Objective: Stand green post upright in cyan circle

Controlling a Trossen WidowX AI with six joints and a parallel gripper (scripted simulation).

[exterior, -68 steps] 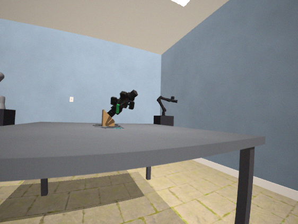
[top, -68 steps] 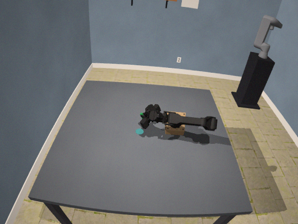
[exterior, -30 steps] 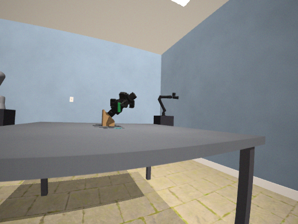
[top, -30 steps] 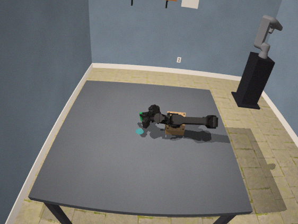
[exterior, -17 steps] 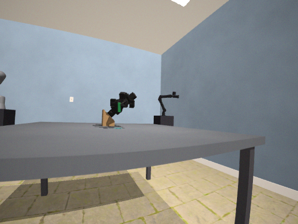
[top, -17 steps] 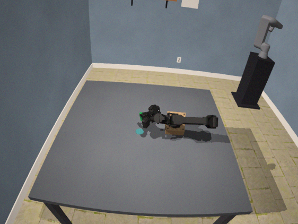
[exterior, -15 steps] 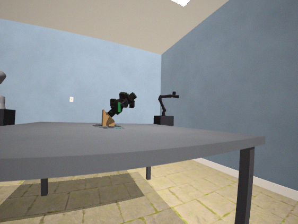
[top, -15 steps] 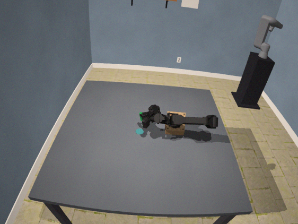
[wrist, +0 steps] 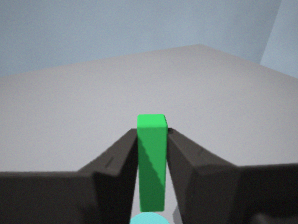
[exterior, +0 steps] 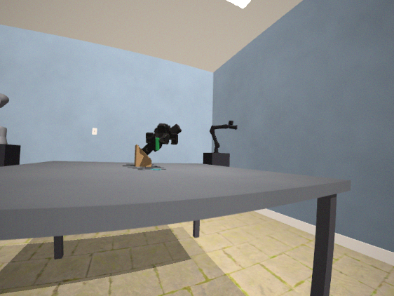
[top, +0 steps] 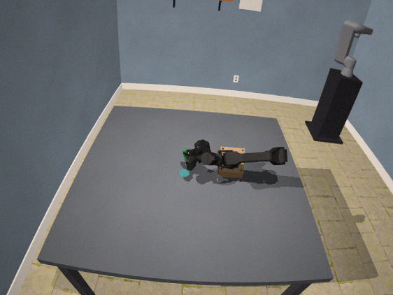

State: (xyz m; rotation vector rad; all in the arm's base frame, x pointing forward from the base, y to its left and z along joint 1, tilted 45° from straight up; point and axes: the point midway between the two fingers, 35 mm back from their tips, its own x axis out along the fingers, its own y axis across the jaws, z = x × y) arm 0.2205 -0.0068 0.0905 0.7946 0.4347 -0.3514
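My hand is 160 mm above the cyan circle, 20 mm to the left of it and 20 mm short of it. The rest, counted from my hand: green post 30 mm below, 20 mm ahead, 10 mm to the right.
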